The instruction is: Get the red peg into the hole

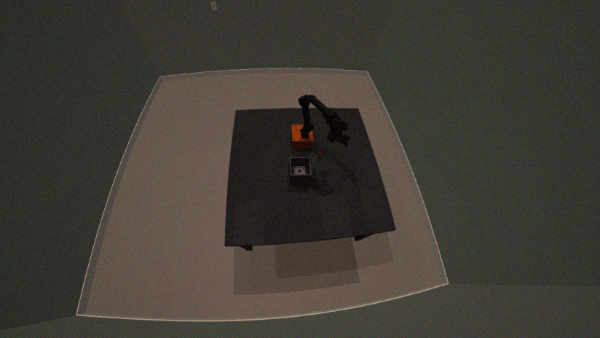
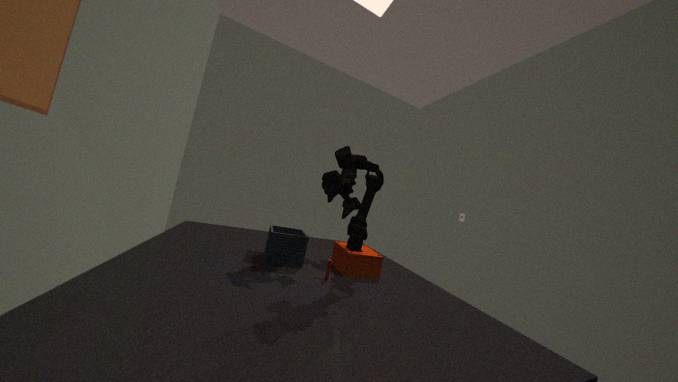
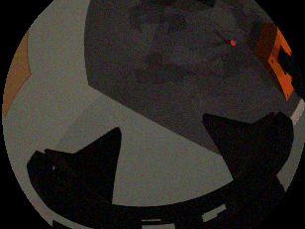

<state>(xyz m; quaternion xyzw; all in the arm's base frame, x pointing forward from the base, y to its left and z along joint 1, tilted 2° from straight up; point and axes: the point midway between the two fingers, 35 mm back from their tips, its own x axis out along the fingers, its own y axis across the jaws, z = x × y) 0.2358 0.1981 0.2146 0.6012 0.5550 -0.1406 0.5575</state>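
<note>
The red peg is 25 cm below my gripper tip, 12 cm to the right of it and 8 cm behind it. From my gripper tip the other things lie so: pale plate 32 cm to the right, 24 cm below, 6 cm ahead.
</note>
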